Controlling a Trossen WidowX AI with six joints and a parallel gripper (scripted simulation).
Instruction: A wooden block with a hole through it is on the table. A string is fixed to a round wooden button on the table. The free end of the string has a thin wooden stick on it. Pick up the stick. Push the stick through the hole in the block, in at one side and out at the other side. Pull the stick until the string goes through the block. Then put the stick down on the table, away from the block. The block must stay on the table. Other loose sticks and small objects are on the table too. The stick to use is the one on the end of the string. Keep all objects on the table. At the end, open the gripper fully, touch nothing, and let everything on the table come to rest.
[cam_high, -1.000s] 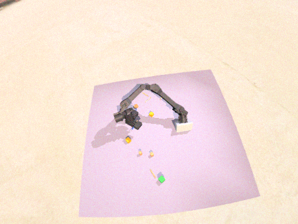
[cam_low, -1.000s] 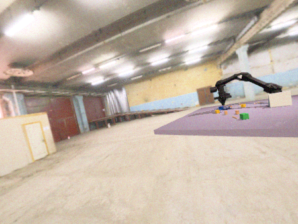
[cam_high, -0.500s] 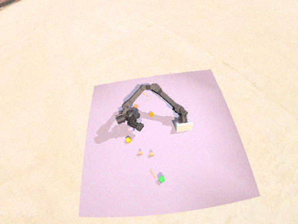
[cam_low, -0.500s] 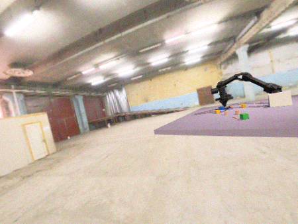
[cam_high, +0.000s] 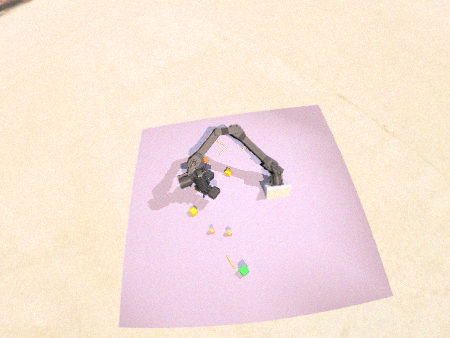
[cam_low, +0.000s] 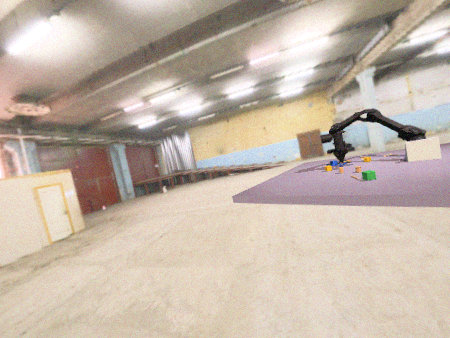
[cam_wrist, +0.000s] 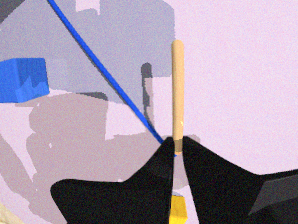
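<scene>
The yellow cube lies 130 mm behind my gripper tip, 140 mm to the right of it and 20 mm below it. Round my gripper tip: thin wooden stick: 10 mm behind, 10 mm to the right; then blue cube: 80 mm ahead, 130 mm to the right, 10 mm below; then round wooden button: 10 mm ahead, 250 mm to the right, 30 mm below.
</scene>
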